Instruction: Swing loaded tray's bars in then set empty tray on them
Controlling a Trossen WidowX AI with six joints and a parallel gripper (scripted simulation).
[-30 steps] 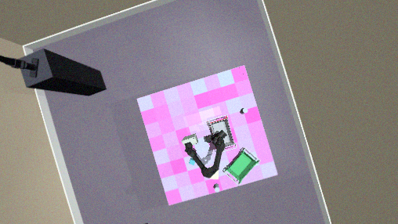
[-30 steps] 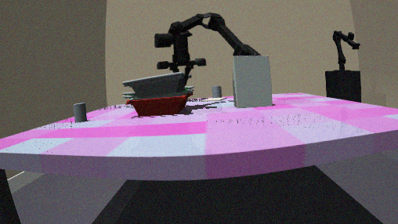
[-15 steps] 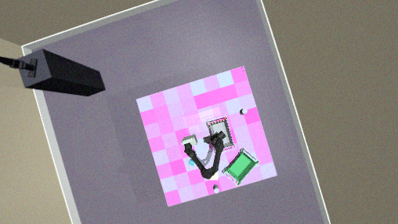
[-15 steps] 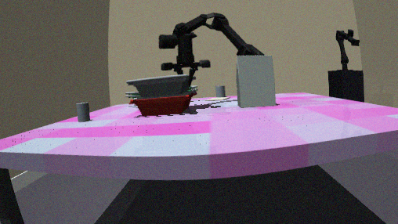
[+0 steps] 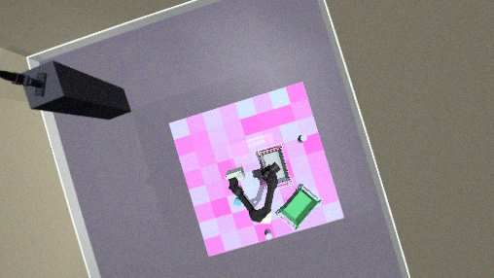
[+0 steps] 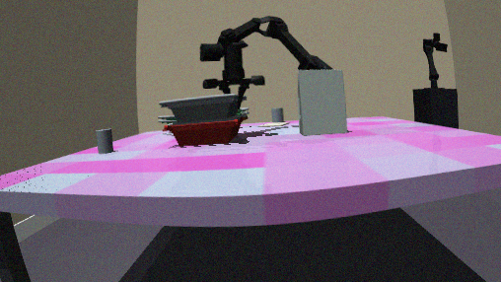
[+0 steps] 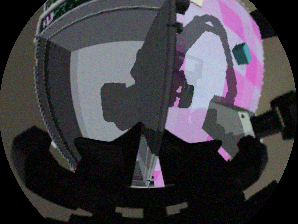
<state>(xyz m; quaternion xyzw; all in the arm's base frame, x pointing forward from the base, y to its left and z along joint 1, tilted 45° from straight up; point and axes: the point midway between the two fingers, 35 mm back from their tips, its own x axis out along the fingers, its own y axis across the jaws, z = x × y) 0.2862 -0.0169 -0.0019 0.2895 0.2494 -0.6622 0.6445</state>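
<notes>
My gripper tip is 80 mm short of the grey tray, 20 mm below it and 10 mm to the left of it. The rest, counted from my gripper tip: cream slab 420 mm to the right, 140 mm behind, 80 mm below; cyan block 330 mm behind, 210 mm to the right, 60 mm below.
</notes>
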